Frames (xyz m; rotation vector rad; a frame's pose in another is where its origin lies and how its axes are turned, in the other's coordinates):
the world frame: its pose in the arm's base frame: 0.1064 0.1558 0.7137 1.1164 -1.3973 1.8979
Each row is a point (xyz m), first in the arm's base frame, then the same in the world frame.
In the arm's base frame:
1: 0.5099 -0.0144 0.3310
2: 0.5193 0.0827 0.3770
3: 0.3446 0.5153 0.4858
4: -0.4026 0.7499 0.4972
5: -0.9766 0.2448 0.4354
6: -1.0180 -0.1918 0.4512
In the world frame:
1: -0.5263 -0.0717 0.2368
2: -0.4975 -0.1343 0.1538
3: -0.3384 -0.1916 -0.2944
4: 0.0465 0.3216 -0.7439
5: 0.3208 0.9755 -0.4513
6: 0.3805 1.1431 -0.0502

